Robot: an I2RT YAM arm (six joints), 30 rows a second.
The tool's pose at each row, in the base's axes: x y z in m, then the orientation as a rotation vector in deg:
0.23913, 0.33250, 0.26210, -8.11, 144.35, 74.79
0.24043, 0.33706, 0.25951, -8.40, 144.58, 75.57
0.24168, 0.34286, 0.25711, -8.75, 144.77, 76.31
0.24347, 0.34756, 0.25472, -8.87, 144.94, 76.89
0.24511, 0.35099, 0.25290, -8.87, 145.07, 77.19
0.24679, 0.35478, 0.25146, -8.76, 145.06, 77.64
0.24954, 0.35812, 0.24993, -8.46, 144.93, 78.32
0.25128, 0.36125, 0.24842, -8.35, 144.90, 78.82
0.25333, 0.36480, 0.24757, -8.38, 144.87, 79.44
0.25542, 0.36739, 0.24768, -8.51, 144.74, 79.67
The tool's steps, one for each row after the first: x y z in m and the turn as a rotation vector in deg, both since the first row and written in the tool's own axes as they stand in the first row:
-0.00021, 0.00034, 0.00539, -0.46, 0.55, 0.15
-0.00038, 0.00156, 0.01167, -0.91, 1.07, 0.24
-0.00111, 0.00204, 0.01717, -1.23, 1.45, 0.41
-0.00194, 0.00225, 0.02130, -1.38, 1.65, 0.55
-0.00290, 0.00295, 0.02552, -1.66, 1.76, 0.74
-0.00488, 0.00309, 0.02966, -2.08, 1.78, 1.07
-0.00591, 0.00335, 0.03339, -2.39, 1.89, 1.27
-0.00742, 0.00429, 0.03718, -2.79, 2.09, 1.43
-0.00932, 0.00542, 0.03968, -2.98, 2.12, 1.37

